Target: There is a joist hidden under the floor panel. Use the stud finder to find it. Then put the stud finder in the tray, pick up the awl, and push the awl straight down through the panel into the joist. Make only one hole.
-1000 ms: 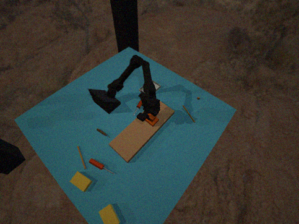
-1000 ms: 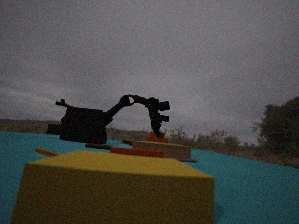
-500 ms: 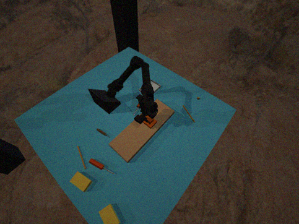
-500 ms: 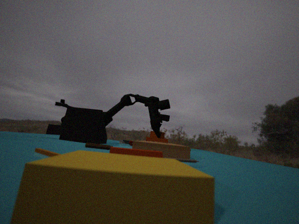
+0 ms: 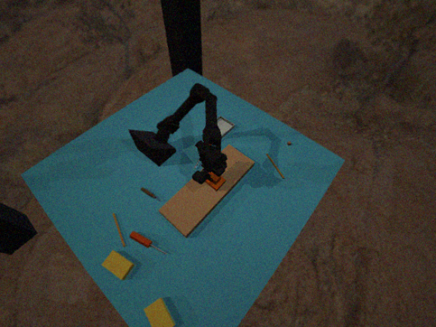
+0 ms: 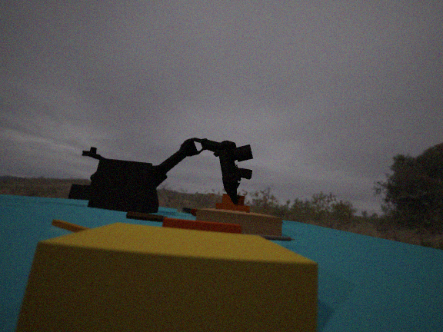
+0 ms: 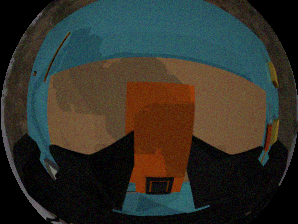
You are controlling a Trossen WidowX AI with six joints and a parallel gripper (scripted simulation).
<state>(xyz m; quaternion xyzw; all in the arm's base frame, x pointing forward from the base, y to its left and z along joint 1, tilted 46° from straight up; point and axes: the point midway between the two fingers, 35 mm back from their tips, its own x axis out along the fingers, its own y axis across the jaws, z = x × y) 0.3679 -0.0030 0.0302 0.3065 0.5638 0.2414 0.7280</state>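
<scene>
Right now the white tray is 300 mm to the left of my gripper tip, 220 mm behind it and 50 mm below it. Also, from my gripper tip: stud finder 20 mm behind, 20 mm above; awl 250 mm to the right, 180 mm behind, 60 mm below.
</scene>
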